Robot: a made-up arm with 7 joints.
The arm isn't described. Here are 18 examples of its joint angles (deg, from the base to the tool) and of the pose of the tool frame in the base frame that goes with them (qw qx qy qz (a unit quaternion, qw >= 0); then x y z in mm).
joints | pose
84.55 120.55 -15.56 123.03 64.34 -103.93 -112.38 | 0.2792 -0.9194 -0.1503 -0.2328 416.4 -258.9 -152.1
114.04 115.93 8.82 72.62 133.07 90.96 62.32 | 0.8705 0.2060 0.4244 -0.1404 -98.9 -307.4 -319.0
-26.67 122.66 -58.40 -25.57 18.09 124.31 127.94 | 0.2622 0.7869 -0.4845 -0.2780 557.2 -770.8 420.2
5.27 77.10 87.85 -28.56 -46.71 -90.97 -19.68 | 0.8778 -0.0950 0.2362 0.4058 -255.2 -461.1 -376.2
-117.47 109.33 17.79 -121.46 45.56 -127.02 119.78 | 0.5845 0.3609 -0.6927 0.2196 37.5 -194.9 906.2
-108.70 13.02 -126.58 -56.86 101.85 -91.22 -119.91 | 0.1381 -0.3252 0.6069 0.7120 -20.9 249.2 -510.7
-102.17 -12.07 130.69 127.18 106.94 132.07 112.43 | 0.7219 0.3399 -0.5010 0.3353 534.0 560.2 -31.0
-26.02 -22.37 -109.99 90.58 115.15 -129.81 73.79 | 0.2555 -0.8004 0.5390 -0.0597 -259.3 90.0 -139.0
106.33 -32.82 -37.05 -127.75 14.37 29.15 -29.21 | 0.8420 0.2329 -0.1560 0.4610 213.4 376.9 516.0
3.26 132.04 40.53 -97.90 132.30 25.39 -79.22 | 0.5478 -0.6383 0.2723 -0.4672 544.5 -528.1 110.8
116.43 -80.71 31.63 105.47 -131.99 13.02 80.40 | 0.6886 0.3850 0.0366 0.6135 158.6 914.6 -4.1
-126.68 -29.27 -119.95 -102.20 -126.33 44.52 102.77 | 0.5412 -0.1789 -0.8077 0.1504 428.0 428.0 263.5
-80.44 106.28 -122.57 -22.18 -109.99 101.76 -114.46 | 0.3789 -0.7757 -0.0245 -0.5041 500.4 -818.0 556.4
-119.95 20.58 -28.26 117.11 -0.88 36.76 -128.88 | 0.2507 -0.1244 -0.8928 -0.3528 -418.1 24.0 -122.8
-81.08 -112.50 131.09 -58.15 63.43 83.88 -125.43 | 0.9916 -0.0182 -0.0038 -0.1276 911.2 382.1 403.4
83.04 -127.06 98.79 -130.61 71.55 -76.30 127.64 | 0.1537 0.1449 0.5145 0.8311 -821.8 523.5 -297.8
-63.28 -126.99 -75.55 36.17 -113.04 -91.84 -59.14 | 0.1706 0.0127 0.9721 -0.1603 280.5 485.9 587.4
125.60 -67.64 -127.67 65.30 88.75 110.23 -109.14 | 0.1766 -0.9732 0.1430 0.0343 271.0 509.2 -45.4
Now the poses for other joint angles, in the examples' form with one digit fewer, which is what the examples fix.
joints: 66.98 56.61 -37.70 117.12 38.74 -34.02 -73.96
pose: 0.468 0.229 0.658 0.544 -48 -9 257
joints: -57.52 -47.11 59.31 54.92 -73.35 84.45 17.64
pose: 0.188 0.959 -0.080 -0.197 -110 391 -483
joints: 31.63 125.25 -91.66 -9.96 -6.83 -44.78 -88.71
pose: 0.247 -0.115 0.851 -0.449 67 -759 -174
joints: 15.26 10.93 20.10 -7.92 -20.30 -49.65 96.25
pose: 0.525 -0.124 0.811 -0.227 -1055 -271 -185
